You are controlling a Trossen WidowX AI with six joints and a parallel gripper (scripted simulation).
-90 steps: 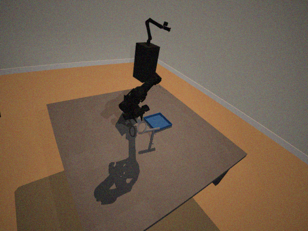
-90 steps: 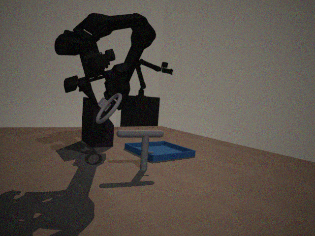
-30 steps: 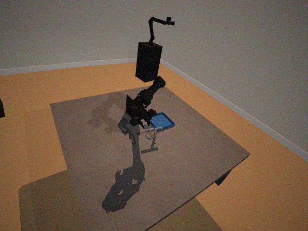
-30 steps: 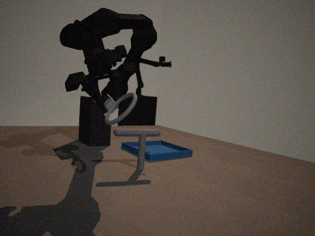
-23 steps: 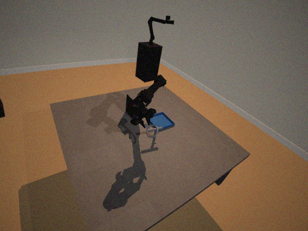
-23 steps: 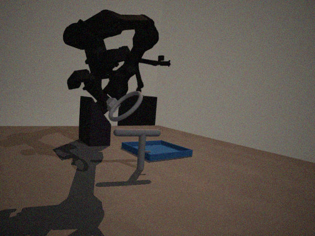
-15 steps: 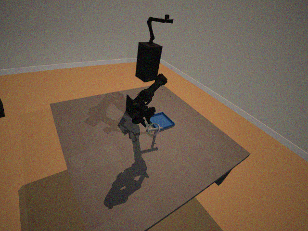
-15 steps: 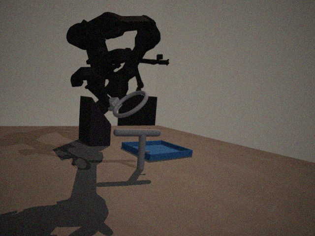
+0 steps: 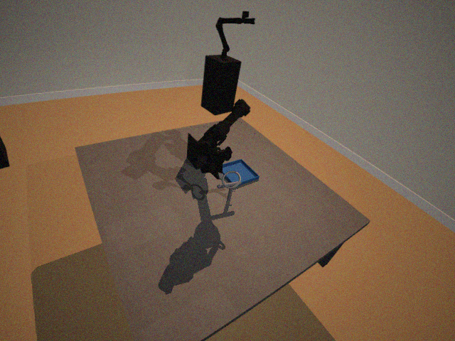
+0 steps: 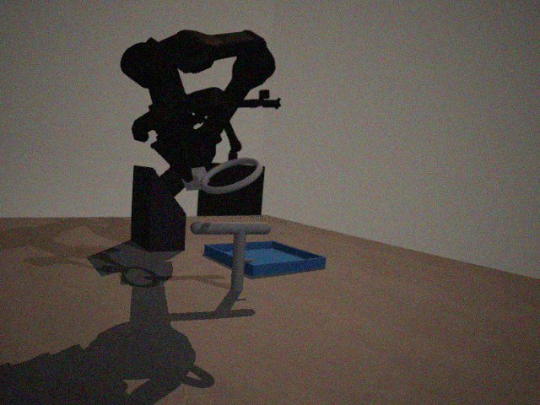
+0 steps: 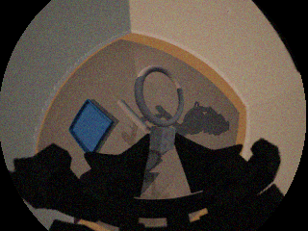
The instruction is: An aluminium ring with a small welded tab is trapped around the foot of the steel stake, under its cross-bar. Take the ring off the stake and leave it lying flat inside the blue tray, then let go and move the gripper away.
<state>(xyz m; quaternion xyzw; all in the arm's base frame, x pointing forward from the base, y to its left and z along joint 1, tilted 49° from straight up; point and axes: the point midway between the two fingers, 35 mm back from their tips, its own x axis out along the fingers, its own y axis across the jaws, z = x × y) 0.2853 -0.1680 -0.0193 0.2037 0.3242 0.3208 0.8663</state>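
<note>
Right now the aluminium ring is 4 cm ahead of my gripper tip, 2 cm to the left of it and 1 cm above it. From my gripper tip the other things lie so: blue tray: 12 cm behind, 27 cm to the left, 17 cm below.
</note>
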